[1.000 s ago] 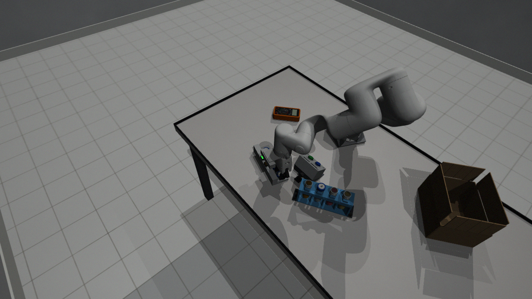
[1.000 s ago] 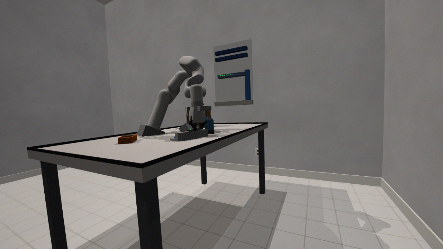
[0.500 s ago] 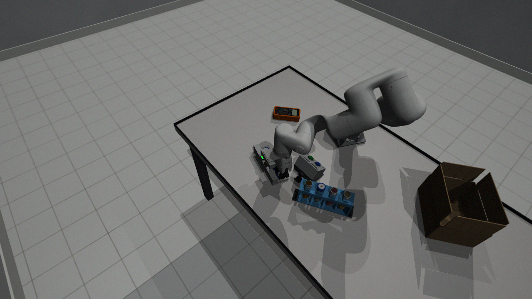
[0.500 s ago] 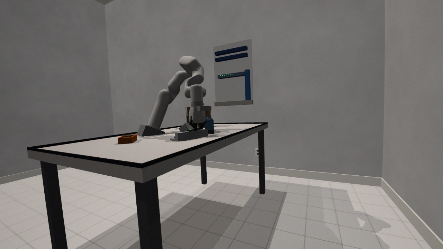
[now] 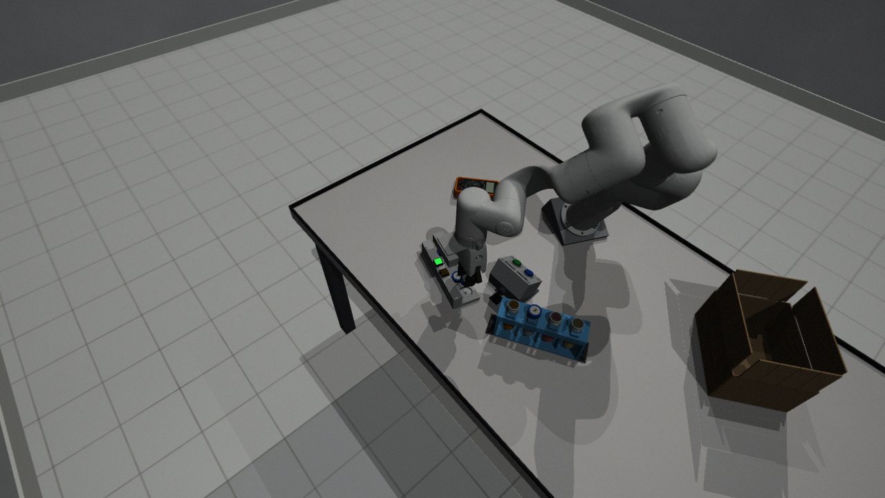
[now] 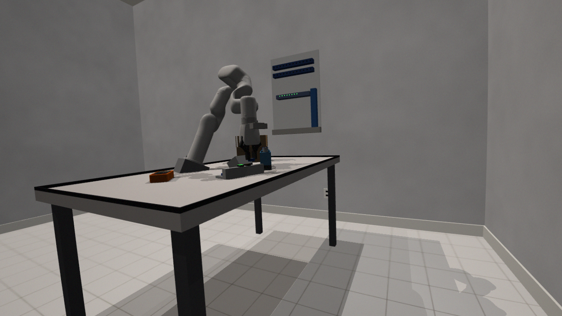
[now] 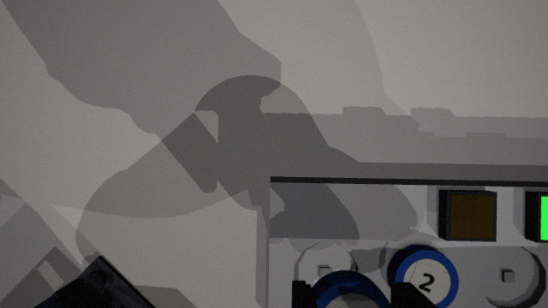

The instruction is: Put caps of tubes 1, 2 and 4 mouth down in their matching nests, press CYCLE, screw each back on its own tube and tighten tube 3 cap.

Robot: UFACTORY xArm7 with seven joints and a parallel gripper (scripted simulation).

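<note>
My hand is 19 cm to the right of the cap 3, 8 cm past it and 3 cm below it. Round my hand: cap 2: 7 cm below, 5 cm to the right, 1 cm behind; then cap 1: 2 cm below; then key housing: 14 cm behind, 4 cm to the left, 3 cm below.
</note>
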